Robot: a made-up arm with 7 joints. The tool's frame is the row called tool.
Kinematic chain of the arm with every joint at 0, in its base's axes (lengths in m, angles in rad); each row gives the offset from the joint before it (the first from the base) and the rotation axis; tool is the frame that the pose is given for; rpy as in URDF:
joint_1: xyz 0.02 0.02 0.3 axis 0 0.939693 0.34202
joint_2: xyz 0 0.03 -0.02 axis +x
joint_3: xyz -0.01 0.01 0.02 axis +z
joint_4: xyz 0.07 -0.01 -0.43 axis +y
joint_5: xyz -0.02 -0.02 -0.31 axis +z
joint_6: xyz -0.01 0 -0.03 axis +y
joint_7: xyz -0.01 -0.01 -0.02 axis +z
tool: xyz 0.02 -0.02 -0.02 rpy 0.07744 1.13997 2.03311
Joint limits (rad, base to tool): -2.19..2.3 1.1..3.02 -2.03..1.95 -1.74..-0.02 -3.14..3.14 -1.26..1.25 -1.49..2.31
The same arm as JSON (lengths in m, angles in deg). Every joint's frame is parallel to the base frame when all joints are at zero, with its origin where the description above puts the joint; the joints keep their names.
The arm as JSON. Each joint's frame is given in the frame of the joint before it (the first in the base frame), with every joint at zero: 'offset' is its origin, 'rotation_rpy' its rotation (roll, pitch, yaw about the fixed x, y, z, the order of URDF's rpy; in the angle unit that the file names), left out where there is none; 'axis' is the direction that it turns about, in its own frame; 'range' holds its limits. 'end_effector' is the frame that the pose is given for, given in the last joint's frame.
{"length_unit": "m", "angle_unit": "deg", "chain": [{"id": "joint_1", "offset": [0.02, 0.02, 0.3], "axis": [0.0, 0.9397, 0.342], "range": [-125.48, 131.78]}, {"id": "joint_2", "offset": [0.0, 0.03, -0.02], "axis": "+x", "range": [63.03, 173.03]}, {"id": "joint_3", "offset": [-0.01, 0.01, 0.02], "axis": "+z", "range": [-116.31, 111.73]}, {"id": "joint_4", "offset": [0.07, -0.01, -0.43], "axis": "+y", "range": [-99.69, -1.15]}, {"id": "joint_5", "offset": [-0.02, -0.02, -0.31], "axis": "+z", "range": [-179.91, 179.91]}, {"id": "joint_6", "offset": [-0.01, 0.0, -0.03], "axis": "+y", "range": [-72.19, 71.62]}, {"id": "joint_7", "offset": [-0.01, -0.01, -0.02], "axis": "+z", "range": [-85.37, 132.35]}], "end_effector": {"offset": [0.02, -0.02, -0.02], "rotation_rpy": [4.44, 65.32, 116.49]}}
